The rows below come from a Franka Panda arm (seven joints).
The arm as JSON. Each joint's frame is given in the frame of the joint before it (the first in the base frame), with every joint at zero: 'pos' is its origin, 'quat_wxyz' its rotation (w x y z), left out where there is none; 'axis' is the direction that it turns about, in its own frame. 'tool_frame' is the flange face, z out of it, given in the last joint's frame.
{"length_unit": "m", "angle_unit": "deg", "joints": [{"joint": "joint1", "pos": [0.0, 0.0, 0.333], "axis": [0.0, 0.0, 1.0]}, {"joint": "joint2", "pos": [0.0, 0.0, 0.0], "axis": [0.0, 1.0, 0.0]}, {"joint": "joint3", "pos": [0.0, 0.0, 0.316], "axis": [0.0, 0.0, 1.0]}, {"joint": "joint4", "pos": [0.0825, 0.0, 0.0], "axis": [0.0, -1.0, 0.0]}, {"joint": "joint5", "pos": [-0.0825, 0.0, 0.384], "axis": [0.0, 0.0, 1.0]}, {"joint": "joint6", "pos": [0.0, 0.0, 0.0], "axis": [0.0, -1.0, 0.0]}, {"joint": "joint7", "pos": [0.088, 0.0, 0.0], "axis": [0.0, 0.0, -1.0]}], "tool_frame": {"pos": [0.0, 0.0, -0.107], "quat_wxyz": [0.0, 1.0, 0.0, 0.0]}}
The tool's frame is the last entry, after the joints.
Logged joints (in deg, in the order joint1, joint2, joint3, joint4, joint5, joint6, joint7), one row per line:
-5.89, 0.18, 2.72, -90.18, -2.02, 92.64, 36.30
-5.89, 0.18, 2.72, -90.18, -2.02, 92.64, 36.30
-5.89, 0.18, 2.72, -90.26, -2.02, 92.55, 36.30
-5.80, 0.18, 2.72, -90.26, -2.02, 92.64, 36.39
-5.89, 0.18, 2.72, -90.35, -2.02, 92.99, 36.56
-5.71, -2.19, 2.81, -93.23, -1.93, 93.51, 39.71
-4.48, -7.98, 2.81, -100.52, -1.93, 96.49, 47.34
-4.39, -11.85, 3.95, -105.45, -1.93, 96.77, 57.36
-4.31, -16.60, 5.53, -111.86, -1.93, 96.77, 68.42
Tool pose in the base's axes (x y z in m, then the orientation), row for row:
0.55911, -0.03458, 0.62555, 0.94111, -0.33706, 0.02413, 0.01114
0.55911, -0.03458, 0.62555, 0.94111, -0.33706, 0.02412, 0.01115
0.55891, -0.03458, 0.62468, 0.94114, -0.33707, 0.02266, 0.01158
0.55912, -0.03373, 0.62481, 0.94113, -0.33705, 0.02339, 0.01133
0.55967, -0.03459, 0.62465, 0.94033, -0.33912, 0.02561, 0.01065
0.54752, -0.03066, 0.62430, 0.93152, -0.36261, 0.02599, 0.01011
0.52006, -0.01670, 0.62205, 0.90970, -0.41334, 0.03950, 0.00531
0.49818, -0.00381, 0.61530, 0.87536, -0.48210, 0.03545, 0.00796
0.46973, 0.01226, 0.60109, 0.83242, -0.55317, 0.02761, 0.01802
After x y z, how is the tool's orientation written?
As a quaternion, x y z w.
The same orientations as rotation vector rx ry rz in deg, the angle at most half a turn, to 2 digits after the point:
168.21, -60.24, 4.31
168.21, -60.24, 4.31
168.17, -60.23, 4.05
168.19, -60.24, 4.18
168.12, -60.63, 4.58
166.60, -64.85, 4.65
163.20, -74.15, 7.09
156.77, -86.34, 6.35
148.14, -98.44, 4.91

